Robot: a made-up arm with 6 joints. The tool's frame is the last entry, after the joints.
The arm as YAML. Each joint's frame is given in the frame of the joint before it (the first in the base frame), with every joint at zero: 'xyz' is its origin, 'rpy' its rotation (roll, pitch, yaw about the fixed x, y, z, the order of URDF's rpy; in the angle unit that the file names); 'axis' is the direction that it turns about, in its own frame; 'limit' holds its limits. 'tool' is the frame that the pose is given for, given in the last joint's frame.
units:
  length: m
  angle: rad
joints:
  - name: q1
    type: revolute
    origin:
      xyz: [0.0, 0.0, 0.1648]
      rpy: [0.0, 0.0, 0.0]
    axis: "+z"
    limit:
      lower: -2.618
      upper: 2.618
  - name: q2
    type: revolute
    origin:
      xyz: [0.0, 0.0, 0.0]
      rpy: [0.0, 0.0, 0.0]
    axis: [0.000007, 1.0, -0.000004]
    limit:
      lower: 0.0
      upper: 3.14
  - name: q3
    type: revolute
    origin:
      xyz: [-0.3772, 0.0, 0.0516]
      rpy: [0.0, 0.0, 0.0]
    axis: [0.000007, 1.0, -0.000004]
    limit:
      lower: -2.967
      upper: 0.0
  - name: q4
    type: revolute
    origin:
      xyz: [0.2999, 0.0, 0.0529]
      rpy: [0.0, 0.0, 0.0]
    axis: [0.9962, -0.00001, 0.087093]
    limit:
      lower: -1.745
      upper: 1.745
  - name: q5
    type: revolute
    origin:
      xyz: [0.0, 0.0, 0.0]
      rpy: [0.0, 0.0, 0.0]
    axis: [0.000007, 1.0, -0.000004]
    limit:
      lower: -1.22
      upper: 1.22
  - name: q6
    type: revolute
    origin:
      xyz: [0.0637, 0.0, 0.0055]
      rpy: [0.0, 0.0, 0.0]
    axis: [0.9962, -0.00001, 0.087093]
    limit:
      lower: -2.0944
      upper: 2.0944
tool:
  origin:
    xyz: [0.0, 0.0, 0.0]
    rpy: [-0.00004, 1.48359, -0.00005]
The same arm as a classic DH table. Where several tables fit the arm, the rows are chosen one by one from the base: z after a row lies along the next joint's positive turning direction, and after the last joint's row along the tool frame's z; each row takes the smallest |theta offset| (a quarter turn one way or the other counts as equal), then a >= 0, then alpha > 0; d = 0 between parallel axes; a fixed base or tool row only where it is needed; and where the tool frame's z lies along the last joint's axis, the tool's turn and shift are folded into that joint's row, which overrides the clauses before.
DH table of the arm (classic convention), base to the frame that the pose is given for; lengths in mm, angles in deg. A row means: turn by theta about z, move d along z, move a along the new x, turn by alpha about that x. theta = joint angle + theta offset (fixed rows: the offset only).
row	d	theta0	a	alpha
q1	164.8	0	0	-90
q2	0	7.79	-380.7	0
q3	0	77.21	-26.6	90
q4	303.4	0	0	-90
q5	0	0	0.1	90
q6	63.9	0	0	0
Joint limits (deg, base to tool): -150..150 0..179.91 -170..0 -99.98..99.98 -69.9..69.9 -120..120

